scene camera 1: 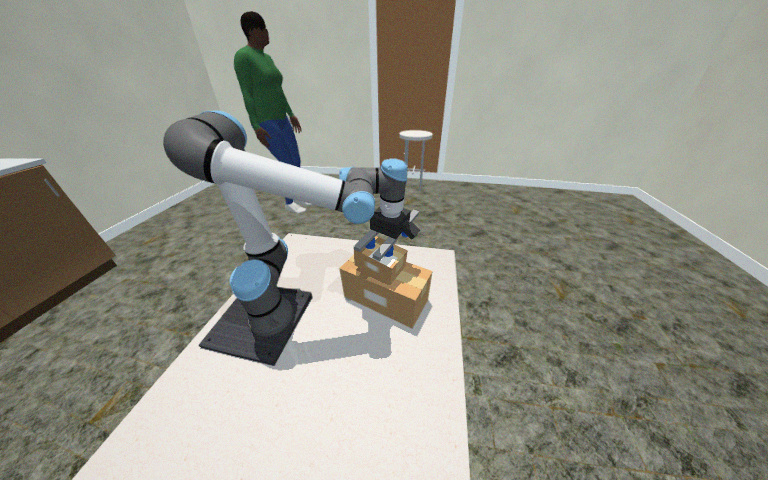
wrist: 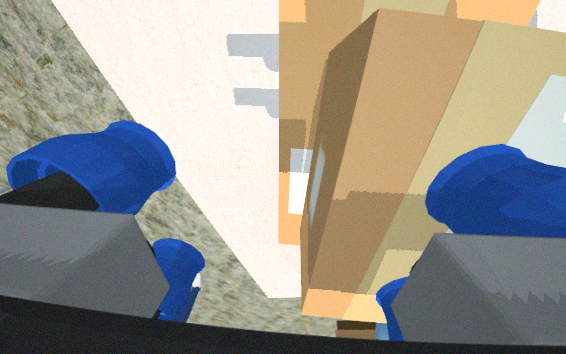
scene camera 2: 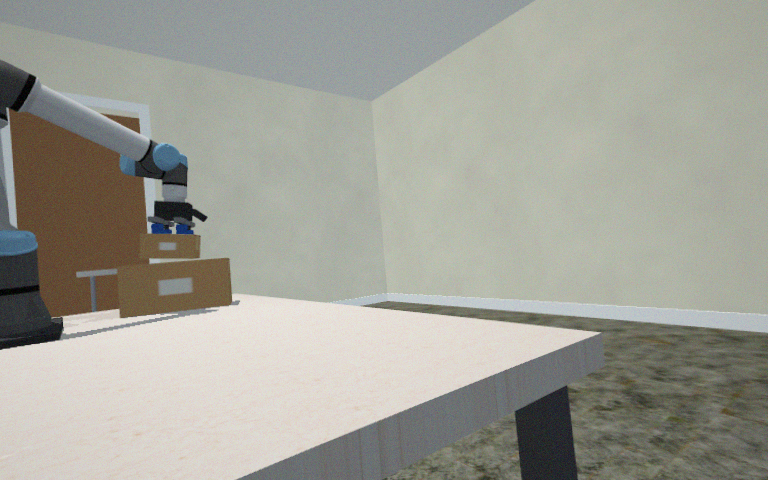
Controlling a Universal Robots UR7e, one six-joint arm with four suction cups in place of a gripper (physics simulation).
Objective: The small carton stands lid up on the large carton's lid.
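Observation:
The small carton stands lid up on top of the large carton, toward its left half. In the side view the gap between the two is too thin to tell whether they touch. Both stand on the white table near its far right edge. My suction gripper sits straight down on the small carton's lid. Its blue cups on one side press the lid, and the others hang past the carton's edge.
My arm's dark base plate is on the table's left edge. A person in a green top stands on the floor behind the arm. A white stool stands before the brown door.

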